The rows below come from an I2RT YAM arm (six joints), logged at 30 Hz.
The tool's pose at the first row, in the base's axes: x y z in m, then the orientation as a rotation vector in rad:
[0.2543, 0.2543, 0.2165, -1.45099, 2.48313, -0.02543]
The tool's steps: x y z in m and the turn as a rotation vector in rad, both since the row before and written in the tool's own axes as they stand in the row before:
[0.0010, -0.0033, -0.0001, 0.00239, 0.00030, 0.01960]
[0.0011, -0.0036, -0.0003, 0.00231, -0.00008, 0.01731]
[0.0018, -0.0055, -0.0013, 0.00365, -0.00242, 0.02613]
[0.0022, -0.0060, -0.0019, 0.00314, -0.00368, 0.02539]
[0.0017, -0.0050, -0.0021, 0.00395, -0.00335, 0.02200]
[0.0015, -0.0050, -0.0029, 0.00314, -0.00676, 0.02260]
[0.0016, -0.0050, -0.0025, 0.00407, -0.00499, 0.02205]
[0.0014, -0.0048, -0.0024, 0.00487, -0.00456, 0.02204]
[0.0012, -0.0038, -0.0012, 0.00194, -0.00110, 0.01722]
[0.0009, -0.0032, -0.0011, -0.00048, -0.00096, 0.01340]
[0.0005, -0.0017, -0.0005, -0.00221, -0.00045, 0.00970]
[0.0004, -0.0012, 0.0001, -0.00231, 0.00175, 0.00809]
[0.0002, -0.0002, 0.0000, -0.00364, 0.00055, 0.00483]
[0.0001, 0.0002, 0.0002, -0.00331, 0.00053, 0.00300]
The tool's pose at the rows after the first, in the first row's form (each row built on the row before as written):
[0.2566, 0.2518, 0.2169, -1.42568, 2.49648, -0.02484]
[0.2590, 0.2490, 0.2175, -1.40304, 2.50773, -0.02432]
[0.2624, 0.2444, 0.2191, -1.36791, 2.52243, -0.02211]
[0.2657, 0.2390, 0.2213, -1.33337, 2.53535, -0.01854]
[0.2683, 0.2345, 0.2236, -1.30285, 2.54565, -0.01690]
[0.2707, 0.2300, 0.2267, -1.27074, 2.55341, -0.01188]
[0.2730, 0.2254, 0.2294, -1.23950, 2.56167, -0.00931]
[0.2752, 0.2210, 0.2320, -1.20808, 2.56970, -0.00803]
[0.2770, 0.2175, 0.2333, -1.18489, 2.57844, -0.00613]
[0.2785, 0.2146, 0.2345, -1.16747, 2.58562, -0.00203]
[0.2793, 0.2130, 0.2351, -1.15556, 2.59151, 0.00320]
[0.2799, 0.2119, 0.2350, -1.14638, 2.59837, 0.00695]
[0.2799, 0.2116, 0.2350, -1.14151, 2.60266, 0.01241]
[0.2797, 0.2117, 0.2348, -1.13889, 2.60578, 0.01707]

